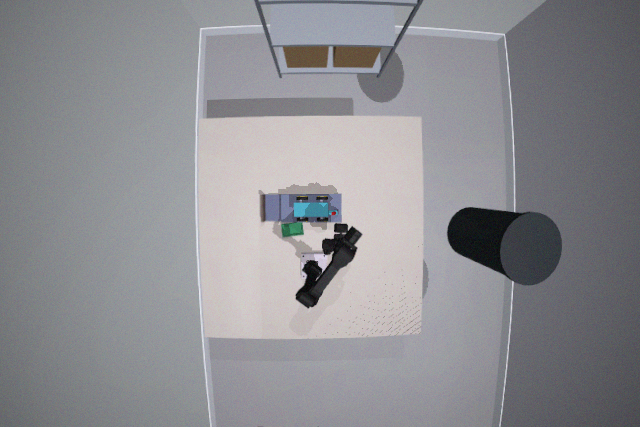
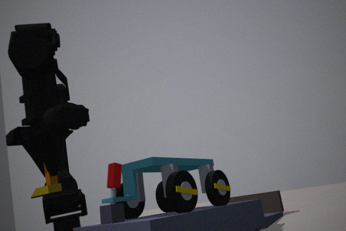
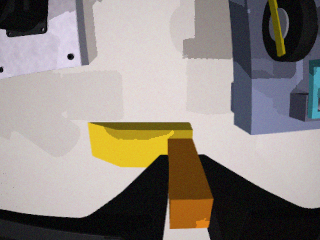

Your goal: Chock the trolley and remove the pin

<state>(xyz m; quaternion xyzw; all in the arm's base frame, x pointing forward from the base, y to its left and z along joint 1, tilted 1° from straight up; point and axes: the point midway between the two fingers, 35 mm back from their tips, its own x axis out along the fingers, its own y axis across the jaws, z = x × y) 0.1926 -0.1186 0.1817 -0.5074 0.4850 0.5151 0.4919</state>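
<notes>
My gripper tip is now 240 mm to the right of the green tray and 180 mm above it. Also, from my gripper tip: teal trolley (140 mm to the left, 140 mm ahead, 60 mm below); red-headed stop pin (130 mm ahead, 40 mm below, 30 mm to the left); yellow chock (20 mm behind, 10 mm below).
</notes>
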